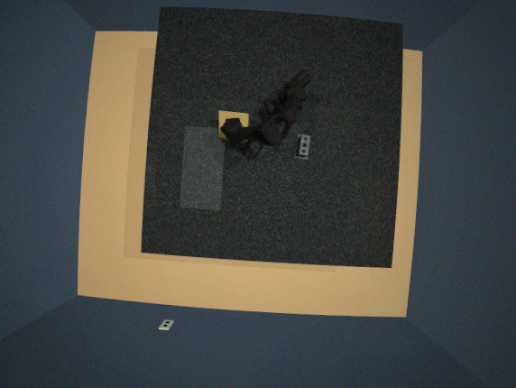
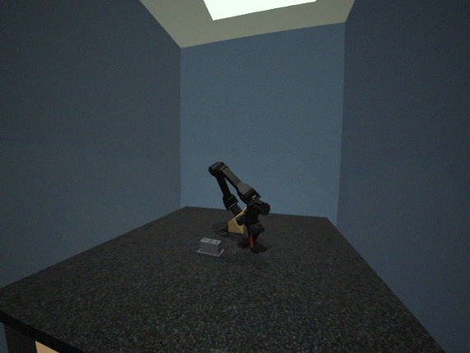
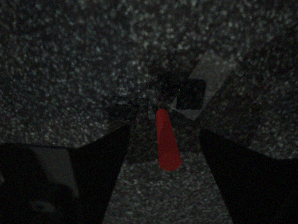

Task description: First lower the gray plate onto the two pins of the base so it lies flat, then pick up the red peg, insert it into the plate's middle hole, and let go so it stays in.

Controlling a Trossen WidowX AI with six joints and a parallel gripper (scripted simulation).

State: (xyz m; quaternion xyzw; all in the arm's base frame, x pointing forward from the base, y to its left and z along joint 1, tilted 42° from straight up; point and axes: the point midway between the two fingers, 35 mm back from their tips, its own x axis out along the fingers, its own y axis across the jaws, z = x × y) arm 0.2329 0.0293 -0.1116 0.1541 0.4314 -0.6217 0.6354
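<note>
Now: the red peg right at my gripper tip. The rest, counted from my gripper tip: gray plate: 90 mm ahead, 190 mm to the right.
</note>
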